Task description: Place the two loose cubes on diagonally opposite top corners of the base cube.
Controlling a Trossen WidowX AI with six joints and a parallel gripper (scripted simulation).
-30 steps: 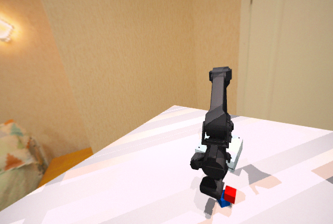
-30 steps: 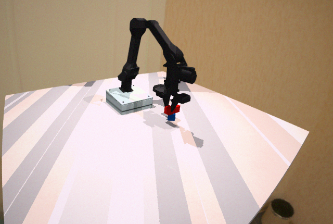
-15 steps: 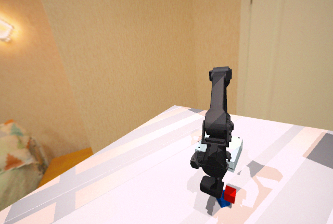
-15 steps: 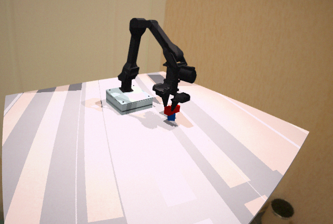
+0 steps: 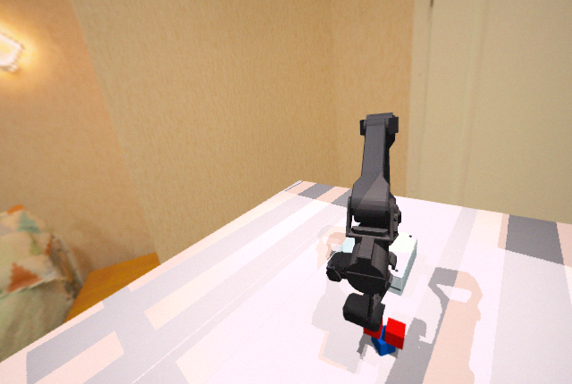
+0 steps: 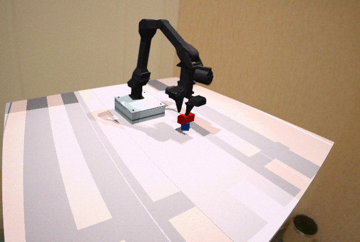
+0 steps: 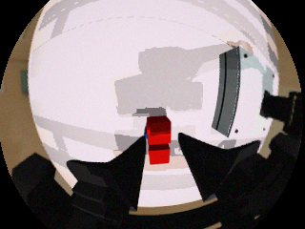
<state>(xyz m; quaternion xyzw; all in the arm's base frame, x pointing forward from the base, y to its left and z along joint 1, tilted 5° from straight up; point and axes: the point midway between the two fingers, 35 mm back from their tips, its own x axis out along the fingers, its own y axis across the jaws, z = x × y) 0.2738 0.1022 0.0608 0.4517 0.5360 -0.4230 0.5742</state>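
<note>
Right now my gripper tip is 10 mm past the red cube, 40 mm to the right of it and 20 mm above it. Also, from my gripper tip: blue cube 20 mm to the left, 60 mm below.
</note>
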